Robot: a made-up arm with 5 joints. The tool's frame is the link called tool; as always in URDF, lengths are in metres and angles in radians. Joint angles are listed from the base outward.
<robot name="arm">
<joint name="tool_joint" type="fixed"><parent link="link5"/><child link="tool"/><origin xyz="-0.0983 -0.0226 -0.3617"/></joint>
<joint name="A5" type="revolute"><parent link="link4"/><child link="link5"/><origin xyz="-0.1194 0.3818 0.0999"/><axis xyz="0 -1 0"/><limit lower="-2.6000" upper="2.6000"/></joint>
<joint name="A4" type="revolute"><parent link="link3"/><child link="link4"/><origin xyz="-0.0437 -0.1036 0.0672"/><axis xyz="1 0 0"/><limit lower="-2.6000" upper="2.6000"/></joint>
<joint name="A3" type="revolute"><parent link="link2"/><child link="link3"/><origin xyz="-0.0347 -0.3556 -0.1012"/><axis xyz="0 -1 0"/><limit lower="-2.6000" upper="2.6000"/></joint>
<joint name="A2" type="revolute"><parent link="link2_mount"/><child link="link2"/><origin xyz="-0.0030 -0.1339 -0.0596"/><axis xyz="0 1 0"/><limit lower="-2.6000" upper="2.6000"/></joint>
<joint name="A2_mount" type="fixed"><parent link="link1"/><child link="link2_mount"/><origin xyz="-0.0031 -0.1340 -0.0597"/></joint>
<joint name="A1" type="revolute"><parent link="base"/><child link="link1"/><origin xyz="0.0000 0.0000 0.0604"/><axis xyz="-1 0 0"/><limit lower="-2.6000" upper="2.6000"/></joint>
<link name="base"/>
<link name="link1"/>
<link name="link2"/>
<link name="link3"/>
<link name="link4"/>
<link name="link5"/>
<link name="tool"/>
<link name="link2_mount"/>
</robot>
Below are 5 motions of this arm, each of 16 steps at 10 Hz.
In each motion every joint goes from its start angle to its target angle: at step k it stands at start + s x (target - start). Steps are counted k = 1, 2, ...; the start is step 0. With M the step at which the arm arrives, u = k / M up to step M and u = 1 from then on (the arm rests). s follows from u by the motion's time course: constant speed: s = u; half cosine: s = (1 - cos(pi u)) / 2; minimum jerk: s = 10 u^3 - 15 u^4 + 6 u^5.
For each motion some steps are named. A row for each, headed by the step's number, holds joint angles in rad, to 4 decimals.
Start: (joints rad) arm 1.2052 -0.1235 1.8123 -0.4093 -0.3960
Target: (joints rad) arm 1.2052 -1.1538 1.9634 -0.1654 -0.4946
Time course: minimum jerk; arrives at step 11
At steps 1, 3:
1: 1.2052 -0.1302 1.8133 -0.4077 -0.3966
3: 1.2052 -0.2563 1.8318 -0.3779 -0.4087

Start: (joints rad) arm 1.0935 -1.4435 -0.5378 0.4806 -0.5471
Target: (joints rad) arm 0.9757 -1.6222 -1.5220 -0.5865 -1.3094
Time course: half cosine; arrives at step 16
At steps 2, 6, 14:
2: 1.0890 -1.4503 -0.5753 0.4400 -0.5761
6: 1.0571 -1.4987 -0.8416 0.1512 -0.7824
14: 0.9802 -1.6154 -1.4845 -0.5459 -1.2804

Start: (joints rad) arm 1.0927 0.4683 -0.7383 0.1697 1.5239
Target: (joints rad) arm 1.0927 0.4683 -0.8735 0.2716 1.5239
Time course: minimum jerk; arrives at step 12
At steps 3, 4, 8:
3: 1.0927 0.4683 -0.7523 0.1802 1.5239
4: 1.0927 0.4683 -0.7667 0.1911 1.5239
8: 1.0927 0.4683 -0.8451 0.2502 1.5239

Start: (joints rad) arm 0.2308 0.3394 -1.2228 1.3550 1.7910
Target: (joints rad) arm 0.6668 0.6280 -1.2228 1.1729 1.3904
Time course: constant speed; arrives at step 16
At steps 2, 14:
2: 0.2853 0.3755 -1.2228 1.3322 1.7409
14: 0.6123 0.5919 -1.2228 1.1957 1.4405

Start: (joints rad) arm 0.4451 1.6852 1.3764 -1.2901 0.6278
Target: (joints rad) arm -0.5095 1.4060 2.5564 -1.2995 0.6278
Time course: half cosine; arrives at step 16
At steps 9, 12, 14, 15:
9: -0.1253 1.5184 2.0815 -1.2957 0.6278
12: -0.3697 1.4469 2.3836 -1.2981 0.6278
14: -0.4732 1.4166 2.5115 -1.2991 0.6278
15: -0.5003 1.4087 2.5451 -1.2994 0.6278

